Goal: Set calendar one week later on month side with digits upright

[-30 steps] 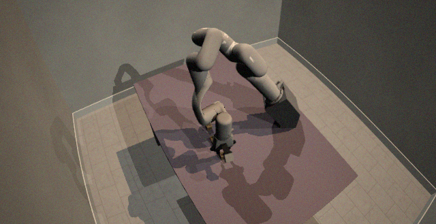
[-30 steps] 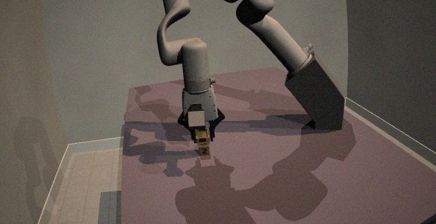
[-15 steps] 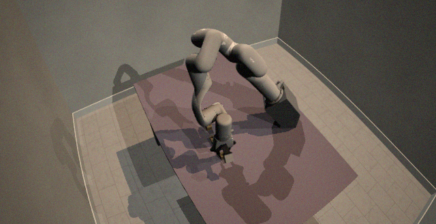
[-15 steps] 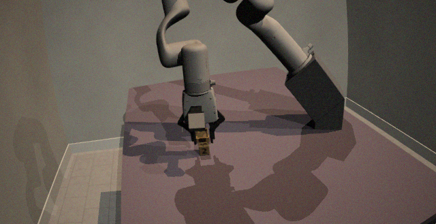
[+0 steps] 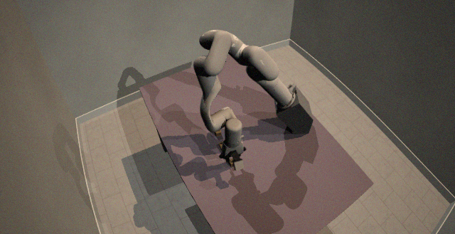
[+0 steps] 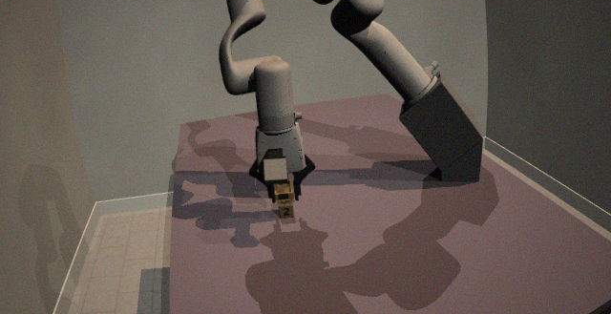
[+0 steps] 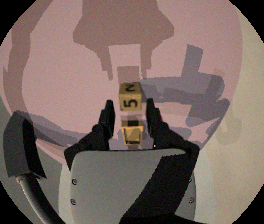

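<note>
My hand is 4 cm above the yellow digit cube. The rest, counted from my hand: tray (4 cm behind, 10 cm to the right, 5 cm below).
</note>
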